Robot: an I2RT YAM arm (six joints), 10 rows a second.
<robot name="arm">
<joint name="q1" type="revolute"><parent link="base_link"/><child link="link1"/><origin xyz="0.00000 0.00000 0.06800" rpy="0.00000 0.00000 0.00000"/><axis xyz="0 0 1"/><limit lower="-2.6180" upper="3.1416"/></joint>
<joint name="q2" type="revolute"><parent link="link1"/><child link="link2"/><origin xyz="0.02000 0.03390 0.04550" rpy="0.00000 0.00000 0.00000"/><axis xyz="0 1 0"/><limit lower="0.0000" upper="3.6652"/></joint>
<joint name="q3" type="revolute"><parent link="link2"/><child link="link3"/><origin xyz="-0.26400 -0.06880 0.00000" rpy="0.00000 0.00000 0.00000"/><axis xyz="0 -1 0"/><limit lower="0.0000" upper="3.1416"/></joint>
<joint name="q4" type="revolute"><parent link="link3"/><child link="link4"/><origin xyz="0.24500 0.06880 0.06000" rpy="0.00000 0.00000 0.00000"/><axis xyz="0 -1 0"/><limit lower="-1.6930" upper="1.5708"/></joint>
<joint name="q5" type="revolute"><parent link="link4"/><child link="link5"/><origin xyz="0.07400 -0.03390 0.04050" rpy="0.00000 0.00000 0.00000"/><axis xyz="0 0 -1"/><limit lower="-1.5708" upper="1.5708"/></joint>
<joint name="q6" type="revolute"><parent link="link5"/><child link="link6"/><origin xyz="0.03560 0.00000 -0.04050" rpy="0.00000 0.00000 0.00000"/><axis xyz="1 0 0"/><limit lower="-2.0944" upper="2.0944"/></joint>
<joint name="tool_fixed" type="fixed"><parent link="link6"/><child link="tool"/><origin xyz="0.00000 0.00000 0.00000" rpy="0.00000 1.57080 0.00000"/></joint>
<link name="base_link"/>
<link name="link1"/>
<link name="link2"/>
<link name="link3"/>
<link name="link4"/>
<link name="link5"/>
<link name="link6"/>
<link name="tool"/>
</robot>
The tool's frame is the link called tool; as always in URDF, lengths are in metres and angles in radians.
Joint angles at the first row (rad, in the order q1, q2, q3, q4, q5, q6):
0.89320 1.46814 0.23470 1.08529 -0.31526 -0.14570
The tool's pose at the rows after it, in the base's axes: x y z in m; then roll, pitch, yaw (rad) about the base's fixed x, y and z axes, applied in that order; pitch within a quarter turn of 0, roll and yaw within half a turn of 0:
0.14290, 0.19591, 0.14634, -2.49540, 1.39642, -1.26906
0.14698, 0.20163, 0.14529, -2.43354, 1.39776, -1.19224
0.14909, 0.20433, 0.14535, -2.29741, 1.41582, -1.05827
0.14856, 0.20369, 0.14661, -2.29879, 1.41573, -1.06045
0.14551, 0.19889, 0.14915, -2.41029, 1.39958, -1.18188
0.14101, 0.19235, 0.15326, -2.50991, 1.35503, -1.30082
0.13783, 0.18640, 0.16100, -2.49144, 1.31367, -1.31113
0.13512, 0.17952, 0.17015, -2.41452, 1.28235, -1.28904
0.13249, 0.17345, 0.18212, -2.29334, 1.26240, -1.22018
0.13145, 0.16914, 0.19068, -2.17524, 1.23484, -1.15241
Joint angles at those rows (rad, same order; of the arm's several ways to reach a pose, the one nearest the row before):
0.89419 1.50847 0.24847 1.11348 -0.32155 -0.15229
0.89369 1.54994 0.27205 1.13886 -0.33714 -0.15944
0.89383 1.58257 0.27917 1.19451 -0.33747 -0.15242
0.89401 1.57089 0.27771 1.18410 -0.33648 -0.15231
0.89298 1.51434 0.26487 1.11524 -0.32536 -0.15811
0.89423 1.42115 0.25390 0.98546 -0.29893 -0.18279
0.89394 1.32160 0.25445 0.85587 -0.26446 -0.21384
0.89310 1.22341 0.25465 0.74988 -0.20649 -0.24030
0.89373 1.12773 0.26192 0.66132 -0.15234 -0.26602
0.89337 1.06766 0.26977 0.60845 -0.10101 -0.29912

